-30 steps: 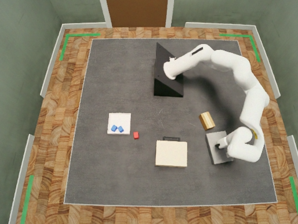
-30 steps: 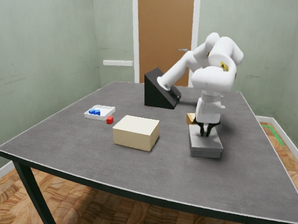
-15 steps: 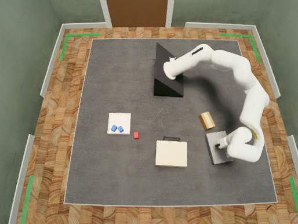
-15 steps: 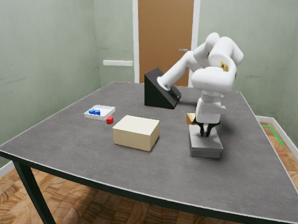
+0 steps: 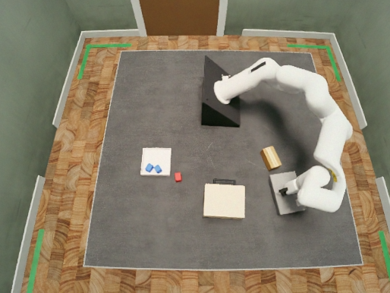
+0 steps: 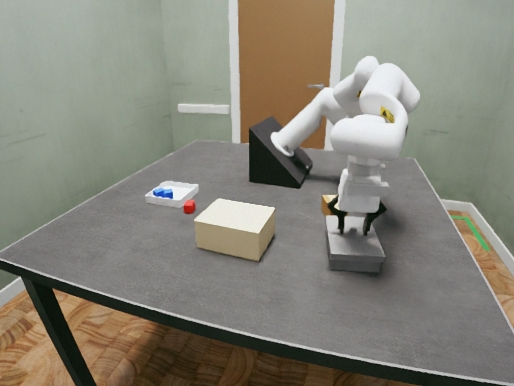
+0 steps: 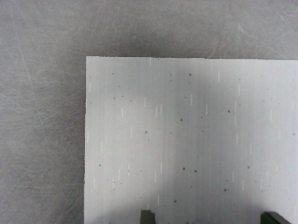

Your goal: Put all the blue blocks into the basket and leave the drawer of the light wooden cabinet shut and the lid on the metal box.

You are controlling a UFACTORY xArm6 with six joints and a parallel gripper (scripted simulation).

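Now: the flat lid 3 cm below my hand. Round my hand: grey metal box 5 cm below; light wooden cabinet 3 cm ahead, 31 cm to the right, 3 cm below; brown cardboard box 18 cm behind, 5 cm to the right, 4 cm below.
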